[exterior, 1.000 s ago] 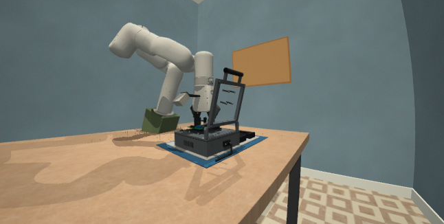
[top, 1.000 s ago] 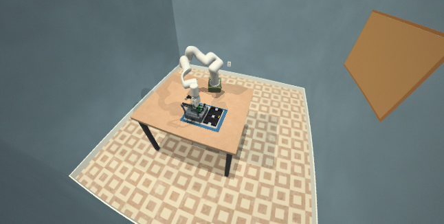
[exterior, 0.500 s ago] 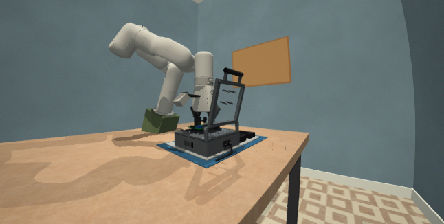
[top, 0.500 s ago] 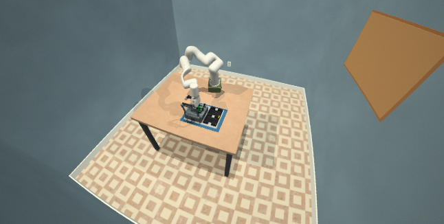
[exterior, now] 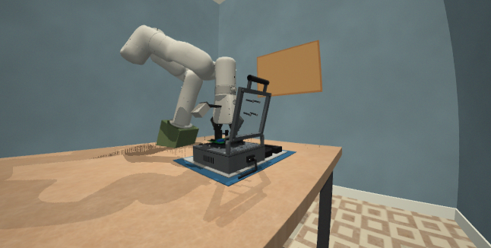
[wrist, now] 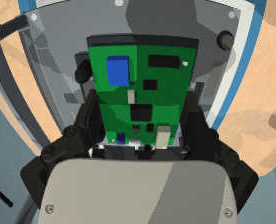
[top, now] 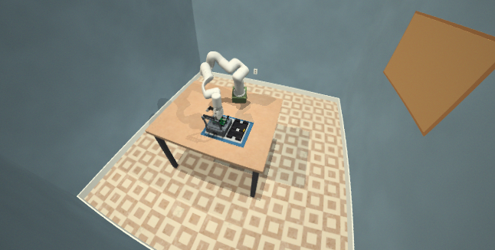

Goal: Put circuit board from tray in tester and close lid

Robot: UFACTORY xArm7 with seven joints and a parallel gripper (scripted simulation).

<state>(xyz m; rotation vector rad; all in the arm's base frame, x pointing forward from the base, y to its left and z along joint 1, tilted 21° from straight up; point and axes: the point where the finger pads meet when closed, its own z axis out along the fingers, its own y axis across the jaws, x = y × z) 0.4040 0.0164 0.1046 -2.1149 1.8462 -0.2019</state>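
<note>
My gripper is now right at the green circuit board. Also, from my hand: clear lid: 12 cm ahead, 2 cm to the left, 10 cm above; then grey tester: 2 cm ahead, 4 cm to the left, 3 cm above.
</note>
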